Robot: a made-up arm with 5 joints. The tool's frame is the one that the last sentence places.
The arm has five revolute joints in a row. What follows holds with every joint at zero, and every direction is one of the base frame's.
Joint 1 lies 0.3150 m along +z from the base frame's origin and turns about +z.
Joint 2 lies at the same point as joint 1 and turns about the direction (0, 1, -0.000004).
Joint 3 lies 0.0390 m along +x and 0.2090 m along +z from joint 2 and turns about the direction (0, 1, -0.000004).
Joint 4 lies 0.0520 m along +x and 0.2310 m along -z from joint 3 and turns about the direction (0, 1, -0.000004).
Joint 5 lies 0.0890 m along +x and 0.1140 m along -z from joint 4 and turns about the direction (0, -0.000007, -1).
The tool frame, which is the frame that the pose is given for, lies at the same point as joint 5; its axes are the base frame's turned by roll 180.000, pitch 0.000 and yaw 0.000 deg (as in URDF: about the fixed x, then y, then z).
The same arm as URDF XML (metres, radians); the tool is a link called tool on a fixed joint. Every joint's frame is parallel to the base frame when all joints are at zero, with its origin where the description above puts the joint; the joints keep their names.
<robot name="arm">
<joint name="joint 1" type="continuous"><parent link="base"/><child link="link1"/><origin xyz="0.0000 0.0000 0.3150" rpy="0.0000 0.0000 0.0000"/><axis xyz="0 0 1"/></joint>
<joint name="joint 2" type="continuous"><parent link="link1"/><child link="link2"/><origin xyz="0.0000 0.0000 0.0000" rpy="0.0000 0.0000 0.0000"/><axis xyz="0 1 0"/></joint>
<joint name="joint 3" type="continuous"><parent link="link2"/><child link="link3"/><origin xyz="0.0390 0.0000 0.2090" rpy="0.0000 0.0000 0.0000"/><axis xyz="0 1 0"/></joint>
<joint name="joint 4" type="continuous"><parent link="link3"/><child link="link4"/><origin xyz="0.0520 0.0000 -0.2310" rpy="0.0000 0.0000 0.0000"/><axis xyz="0 1 0"/></joint>
<joint name="joint 5" type="continuous"><parent link="link4"/><child link="link5"/><origin xyz="0.0890 0.0000 -0.1140" rpy="0.0000 0.0000 0.0000"/><axis xyz="0 0 -1"/></joint>
<joint name="tool_fixed" type="fixed"><parent link="link5"/><child link="tool"/><origin xyz="0.0000 0.0000 0.0000" rpy="3.1416 0.0000 0.0000"/></joint>
<link name="base"/>
<link name="link1"/>
<link name="link2"/>
<link name="link3"/>
<link name="link4"/>
<link name="link5"/>
<link name="tool"/>
</robot>

